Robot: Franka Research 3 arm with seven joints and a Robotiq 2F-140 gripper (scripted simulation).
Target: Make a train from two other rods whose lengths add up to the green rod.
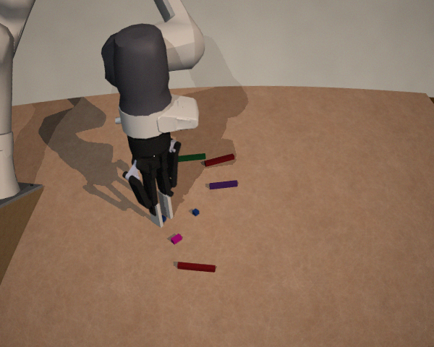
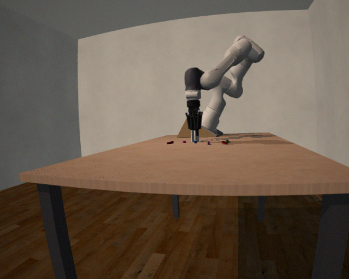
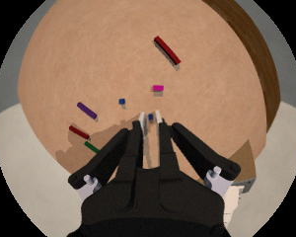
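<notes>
Now: hand 3 cm short of the magenta rod, 6 cm to the left of it and 3 cm above it. Round my hand: purple rod (13 cm ahead, 9 cm to the left, 3 cm below); then green rod (5 cm ahead, 18 cm to the left, 3 cm below).
</notes>
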